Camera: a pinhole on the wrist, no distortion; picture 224 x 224 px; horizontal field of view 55.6 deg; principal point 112.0 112.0 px. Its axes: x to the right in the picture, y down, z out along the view. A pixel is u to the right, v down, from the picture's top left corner.
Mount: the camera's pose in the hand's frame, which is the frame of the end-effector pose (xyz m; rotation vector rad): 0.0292 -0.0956 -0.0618 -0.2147 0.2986 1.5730
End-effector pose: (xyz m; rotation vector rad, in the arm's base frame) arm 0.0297 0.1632 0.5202 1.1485 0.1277 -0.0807
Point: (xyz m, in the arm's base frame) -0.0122 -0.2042 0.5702
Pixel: 32.1 168.1
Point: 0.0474 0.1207 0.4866
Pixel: 153.9 136.4
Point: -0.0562 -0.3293 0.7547
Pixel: 76.8 176.8
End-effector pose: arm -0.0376 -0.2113 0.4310 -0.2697 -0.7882 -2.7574
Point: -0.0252 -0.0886 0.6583
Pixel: 113.7 128.2
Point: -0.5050 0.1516 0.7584
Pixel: outside the picture
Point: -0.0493 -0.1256 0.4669
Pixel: 103.6 162.2
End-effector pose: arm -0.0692 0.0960 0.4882 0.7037 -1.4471 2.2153
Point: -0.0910 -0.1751 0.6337
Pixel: 104.1 88.1
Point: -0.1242 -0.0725 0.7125
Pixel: 63.3 18.1
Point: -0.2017 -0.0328 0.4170
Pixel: outside the picture
